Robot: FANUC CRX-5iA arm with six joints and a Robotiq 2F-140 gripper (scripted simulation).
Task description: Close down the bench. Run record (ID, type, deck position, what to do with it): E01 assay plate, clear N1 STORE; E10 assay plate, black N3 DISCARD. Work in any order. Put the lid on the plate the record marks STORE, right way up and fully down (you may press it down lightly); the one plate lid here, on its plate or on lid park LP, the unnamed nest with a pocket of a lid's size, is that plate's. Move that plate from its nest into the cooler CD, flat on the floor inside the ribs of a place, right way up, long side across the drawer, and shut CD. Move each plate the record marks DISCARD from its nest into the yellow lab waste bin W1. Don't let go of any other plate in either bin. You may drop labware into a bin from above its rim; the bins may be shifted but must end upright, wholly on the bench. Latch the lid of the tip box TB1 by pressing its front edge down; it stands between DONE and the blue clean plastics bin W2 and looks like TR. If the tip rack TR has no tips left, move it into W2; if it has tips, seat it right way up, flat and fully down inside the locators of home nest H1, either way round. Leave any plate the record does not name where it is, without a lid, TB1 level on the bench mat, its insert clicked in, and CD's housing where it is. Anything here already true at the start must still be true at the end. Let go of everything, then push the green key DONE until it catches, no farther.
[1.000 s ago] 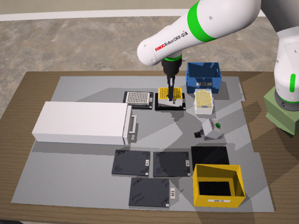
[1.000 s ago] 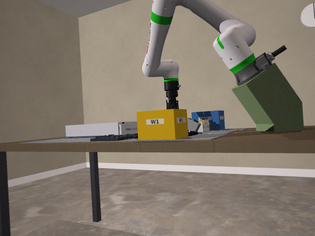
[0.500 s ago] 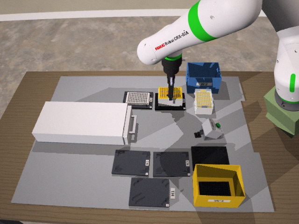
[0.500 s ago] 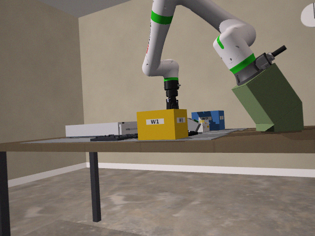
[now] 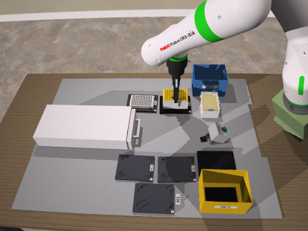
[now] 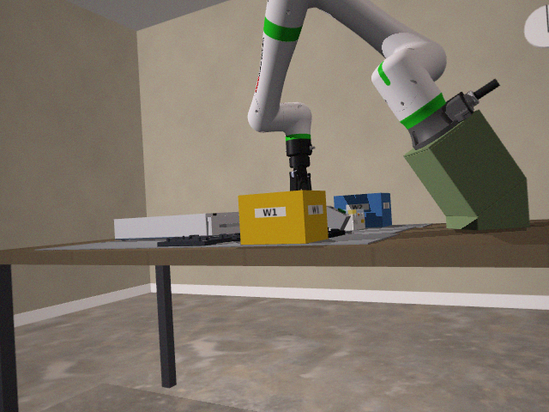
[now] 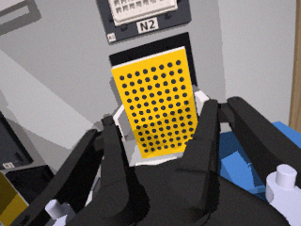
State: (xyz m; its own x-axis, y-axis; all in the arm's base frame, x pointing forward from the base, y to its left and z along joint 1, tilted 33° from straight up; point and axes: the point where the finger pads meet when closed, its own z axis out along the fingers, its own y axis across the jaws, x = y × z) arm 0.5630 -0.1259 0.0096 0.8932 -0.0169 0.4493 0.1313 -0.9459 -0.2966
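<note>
The black nest N4 lies 60 mm below my hand. Also, from my hand: pale plate (180 mm ahead, 50 mm below, 20 mm to the left); then tip rack TR (10 mm to the right, 10 mm below, 10 mm behind); then tip box TB1 (180 mm behind, 30 mm below).
</note>
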